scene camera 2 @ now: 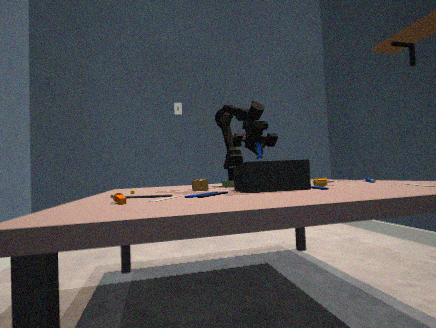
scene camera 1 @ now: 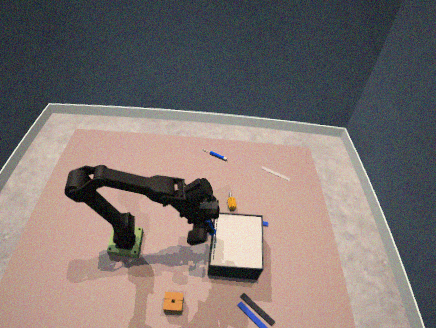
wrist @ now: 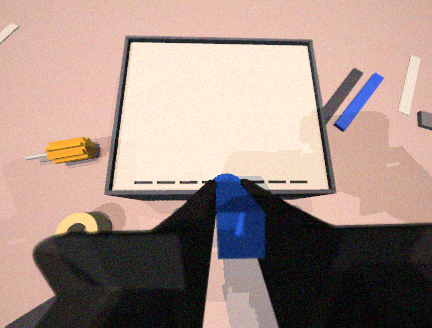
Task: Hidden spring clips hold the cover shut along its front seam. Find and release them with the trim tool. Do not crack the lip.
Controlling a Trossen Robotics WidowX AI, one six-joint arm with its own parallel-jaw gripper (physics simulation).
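Where they show: gripper, between the fingertips: (scene camera 2: 259,154) (scene camera 1: 213,230) (wrist: 227,185); arm's base, origin of its link: (scene camera 1: 125,241).
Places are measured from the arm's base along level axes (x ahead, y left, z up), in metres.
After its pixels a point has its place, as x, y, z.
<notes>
A black box (scene camera 1: 235,272) @[0.408, -0.083, 0.023] (scene camera 2: 274,176) @[0.498, 0.009, 0.020] (wrist: 116,120) @[0.394, 0.136, 0.063] stands on the table, with a flat cream cover (scene camera 1: 239,241) @[0.414, 0.021, 0.061] (wrist: 215,105) @[0.412, 0.034, 0.061] set inside its rim. A row of dark slots (wrist: 166,182) @[0.330, 0.085, 0.052] runs along the cover's edge nearest the gripper; the middle of the row is hidden by the tool. My gripper (wrist: 227,185) @[0.317, 0.030, 0.108] is shut on a blue trim tool (scene camera 1: 212,227) @[0.312, 0.030, 0.124] (scene camera 2: 259,150) @[0.312, 0.031, 0.123] (wrist: 240,232) @[0.294, 0.031, 0.154]. In the wrist view the tool's rounded end overlaps the slot row. In the second scene view the tool's lower end shows near the box's top; whether it touches the cover cannot be told.
A yellow-handled screwdriver (scene camera 1: 232,203) @[0.393, 0.230, 0.002] (scene camera 2: 320,182) @[0.412, 0.231, -0.014] (wrist: 70,150) @[0.389, 0.236, -0.003] and a cream ring (wrist: 77,223) @[0.292, 0.212, -0.010] lie left of the box in the wrist view. A blue strip (scene camera 1: 252,315) @[0.476, -0.221, -0.024] (wrist: 359,102) @[0.477, -0.225, -0.024] and a dark strip (scene camera 1: 257,309) @[0.494, -0.198, -0.025] (wrist: 343,95) @[0.493, -0.201, -0.025] lie right of it. An orange block (scene camera 1: 173,302) @[0.208, -0.200, -0.014] (scene camera 2: 200,185) @[0.235, -0.205, -0.008] stands nearby.
</notes>
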